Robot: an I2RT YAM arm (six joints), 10 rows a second.
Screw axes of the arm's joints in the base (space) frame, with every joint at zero. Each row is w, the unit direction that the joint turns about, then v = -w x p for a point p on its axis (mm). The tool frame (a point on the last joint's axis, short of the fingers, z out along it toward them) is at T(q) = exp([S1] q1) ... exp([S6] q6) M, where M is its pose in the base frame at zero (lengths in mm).
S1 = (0, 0, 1, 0, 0, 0)
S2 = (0, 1, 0, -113.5, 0, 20)
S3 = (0, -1, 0, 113.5, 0, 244)
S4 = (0, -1, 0, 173.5, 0, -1)
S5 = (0, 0, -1, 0, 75, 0)
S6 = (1, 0, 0, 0, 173.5, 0)
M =
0 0 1 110.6
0 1 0 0
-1 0 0 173.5
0 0 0 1
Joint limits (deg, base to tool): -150..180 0..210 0..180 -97..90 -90..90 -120..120
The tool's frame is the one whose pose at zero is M.
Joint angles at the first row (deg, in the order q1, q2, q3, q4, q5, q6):
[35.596, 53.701, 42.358, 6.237, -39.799, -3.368]
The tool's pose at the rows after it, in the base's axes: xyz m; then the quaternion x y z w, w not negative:
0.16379 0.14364 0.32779 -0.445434 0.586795 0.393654 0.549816
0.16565 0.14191 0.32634 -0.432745 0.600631 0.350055 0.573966
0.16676 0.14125 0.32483 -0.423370 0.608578 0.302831 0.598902
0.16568 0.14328 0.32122 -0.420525 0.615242 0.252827 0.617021
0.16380 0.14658 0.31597 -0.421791 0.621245 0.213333 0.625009
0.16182 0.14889 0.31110 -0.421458 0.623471 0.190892 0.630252
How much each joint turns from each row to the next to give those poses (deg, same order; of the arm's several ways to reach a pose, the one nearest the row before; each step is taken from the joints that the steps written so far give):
[0.004, -0.175, 0.354, -1.571, 2.755, -1.945]
[0.128, -0.373, -0.295, -0.382, 5.783, -2.439]
[0.556, -0.315, -0.479, 0.319, 6.030, -2.943]
[1.592, -0.217, -0.686, 0.056, 6.592, -3.530]
[1.828, 0.017, -0.809, -0.001, 5.434, -2.834]
[1.337, -0.081, -1.037, 0.756, 3.426, -1.471]

